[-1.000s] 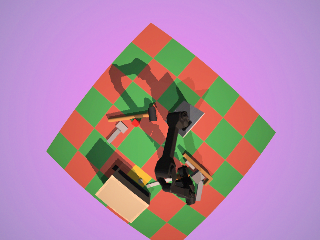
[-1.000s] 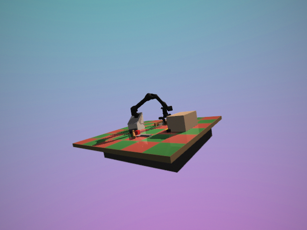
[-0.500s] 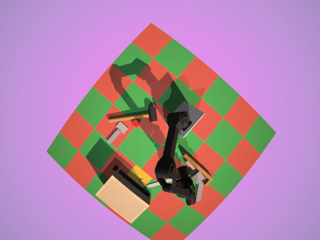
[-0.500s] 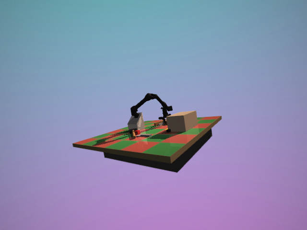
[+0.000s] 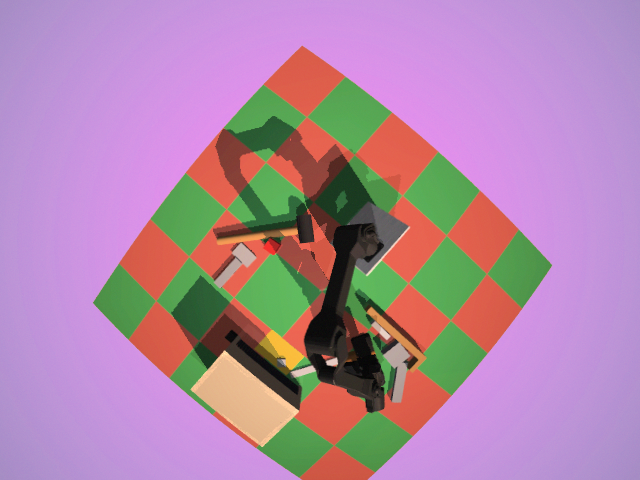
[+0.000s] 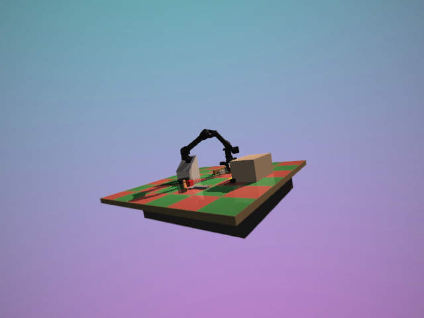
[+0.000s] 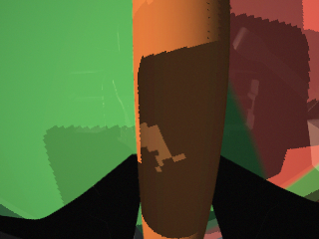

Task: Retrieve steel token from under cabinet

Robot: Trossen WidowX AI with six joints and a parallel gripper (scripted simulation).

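Right now the pale bar is 9 cm behind my gripper tip and 2 cm to the right of it. The rest, counted from my gripper tip: grey block: 8 cm to the left, 7 cm behind, 1 cm above; then grey bar: 18 cm to the left; then grey token: 23 cm ahead, 18 cm to the right.
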